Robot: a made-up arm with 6 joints.
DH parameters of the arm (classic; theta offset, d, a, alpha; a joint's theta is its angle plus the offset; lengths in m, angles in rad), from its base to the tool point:
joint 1: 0 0.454 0 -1.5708
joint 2: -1.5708 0 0.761 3.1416
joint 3: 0 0 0 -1.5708
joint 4: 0 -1.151 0 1.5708
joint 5: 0 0.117 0 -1.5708
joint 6: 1.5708 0 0 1.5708
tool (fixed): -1.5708 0 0 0
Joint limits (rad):
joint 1: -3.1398..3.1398
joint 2: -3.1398..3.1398
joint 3: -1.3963..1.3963
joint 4: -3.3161..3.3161
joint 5: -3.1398..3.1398
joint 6: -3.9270..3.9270
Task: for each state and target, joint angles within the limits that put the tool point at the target. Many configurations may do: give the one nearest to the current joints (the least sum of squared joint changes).
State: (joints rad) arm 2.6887 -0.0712 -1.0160 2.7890 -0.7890 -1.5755
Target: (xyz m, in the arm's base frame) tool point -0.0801 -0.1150 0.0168
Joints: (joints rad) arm 3.1398 0.4442 -1.3610 2.9634 -0.7890 -1.5755
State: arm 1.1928 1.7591 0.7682 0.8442 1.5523 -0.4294
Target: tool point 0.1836 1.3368 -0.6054
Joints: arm 1.4917 1.6585 0.5472 0.8475 1.5523 -0.4294
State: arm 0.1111 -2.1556 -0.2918 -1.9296 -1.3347 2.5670
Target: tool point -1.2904 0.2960 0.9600
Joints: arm -0.1910 -2.1582 0.1452 -1.9713 -1.3347 2.5670
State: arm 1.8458 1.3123 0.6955 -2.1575 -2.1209 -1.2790
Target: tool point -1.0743 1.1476 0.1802
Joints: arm 2.2811 1.0002 0.4492 -2.1716 -2.1209 -1.2790
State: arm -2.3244 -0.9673 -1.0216 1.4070 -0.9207 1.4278
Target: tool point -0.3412 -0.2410 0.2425
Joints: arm -2.3871 -0.3966 -1.3963 1.0514 -0.9207 1.4278
